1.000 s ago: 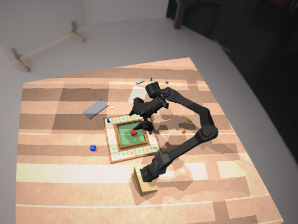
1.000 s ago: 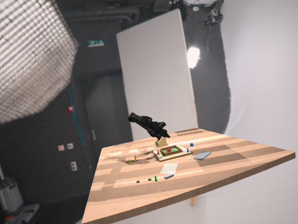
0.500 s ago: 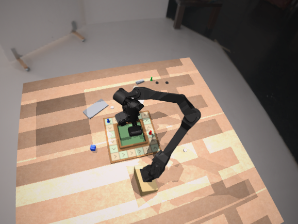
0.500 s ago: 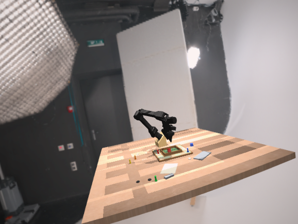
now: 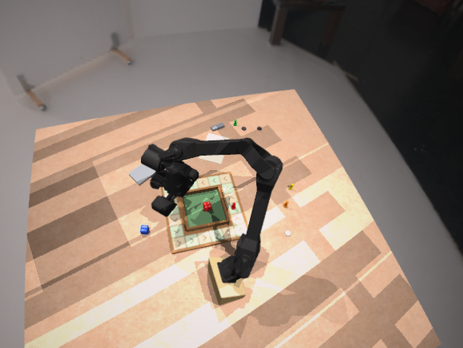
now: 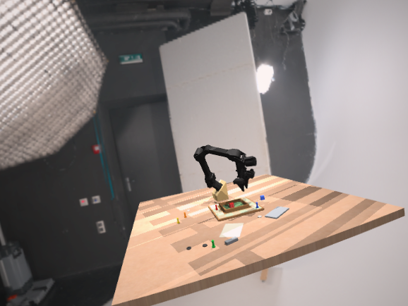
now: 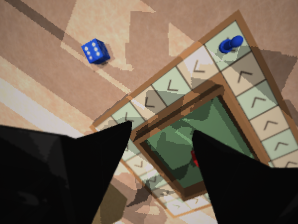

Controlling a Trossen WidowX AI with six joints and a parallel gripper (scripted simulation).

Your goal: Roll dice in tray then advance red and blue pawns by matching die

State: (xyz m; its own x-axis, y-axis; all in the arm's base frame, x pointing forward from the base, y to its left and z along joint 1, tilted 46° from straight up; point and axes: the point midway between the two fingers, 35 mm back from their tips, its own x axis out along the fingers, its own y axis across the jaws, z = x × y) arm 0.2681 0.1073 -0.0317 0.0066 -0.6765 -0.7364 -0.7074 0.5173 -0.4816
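Now: gripper tip 210 mm to the left of the red pawn, 70 mm above it and 20 mm past it. Also, from my gripper tip: blue pawn: 110 mm ahead, 70 mm below, 20 mm to the left; orange pawn: 410 mm to the right, 90 mm below, 60 mm behind; grey plate: 230 mm ahead, 100 mm below, 80 mm to the left.
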